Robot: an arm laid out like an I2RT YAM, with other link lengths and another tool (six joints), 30 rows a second.
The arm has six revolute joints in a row. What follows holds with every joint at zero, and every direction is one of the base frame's. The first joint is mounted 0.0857 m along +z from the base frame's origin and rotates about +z. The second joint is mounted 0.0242 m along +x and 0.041 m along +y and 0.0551 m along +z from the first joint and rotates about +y. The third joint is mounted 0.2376 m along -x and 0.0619 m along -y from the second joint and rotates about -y. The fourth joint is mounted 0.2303 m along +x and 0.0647 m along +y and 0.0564 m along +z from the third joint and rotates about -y. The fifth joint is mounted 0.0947 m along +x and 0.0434 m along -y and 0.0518 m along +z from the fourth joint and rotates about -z. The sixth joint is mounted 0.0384 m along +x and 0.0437 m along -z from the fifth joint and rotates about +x. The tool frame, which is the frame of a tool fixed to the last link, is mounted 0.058 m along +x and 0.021 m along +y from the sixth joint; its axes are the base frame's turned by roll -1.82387, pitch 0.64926 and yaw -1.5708 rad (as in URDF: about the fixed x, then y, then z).
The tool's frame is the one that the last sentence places.
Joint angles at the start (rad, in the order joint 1, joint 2, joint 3, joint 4, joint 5, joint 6): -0.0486, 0.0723, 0.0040, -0.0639, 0.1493, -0.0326
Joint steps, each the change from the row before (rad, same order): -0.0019, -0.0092, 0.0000, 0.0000, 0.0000, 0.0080; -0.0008, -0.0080, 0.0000, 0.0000, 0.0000, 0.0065; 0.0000, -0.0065, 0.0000, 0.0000, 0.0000, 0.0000; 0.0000, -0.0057, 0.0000, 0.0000, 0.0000, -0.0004; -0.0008, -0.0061, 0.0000, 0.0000, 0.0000, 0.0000; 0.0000, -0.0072, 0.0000, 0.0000, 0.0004, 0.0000; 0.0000, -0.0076, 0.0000, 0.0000, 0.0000, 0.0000; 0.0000, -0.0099, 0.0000, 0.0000, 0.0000, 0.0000; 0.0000, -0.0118, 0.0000, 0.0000, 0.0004, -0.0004; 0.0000, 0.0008, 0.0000, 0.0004, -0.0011, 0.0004
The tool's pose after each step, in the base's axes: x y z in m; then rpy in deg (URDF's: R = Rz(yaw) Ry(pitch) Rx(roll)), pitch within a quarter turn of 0, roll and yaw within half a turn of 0. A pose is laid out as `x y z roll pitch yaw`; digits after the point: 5 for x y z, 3 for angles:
0.21300 -0.00394 0.18231 -112.960 34.444 -106.321
0.21267 -0.00409 0.18395 -112.454 34.918 -106.123
0.21239 -0.00407 0.18518 -112.012 35.002 -105.869
0.21213 -0.00406 0.18624 -111.621 35.052 -105.642
0.21185 -0.00421 0.18739 -111.204 35.128 -105.448
0.21151 -0.00424 0.18873 -110.710 35.214 -105.187
0.21114 -0.00422 0.19016 -110.189 35.305 -104.886
0.21064 -0.00419 0.19200 -109.508 35.420 -104.492
0.21003 -0.00420 0.19419 -108.692 35.528 -104.040
0.21007 -0.00409 0.19413 -108.722 35.550 -103.995

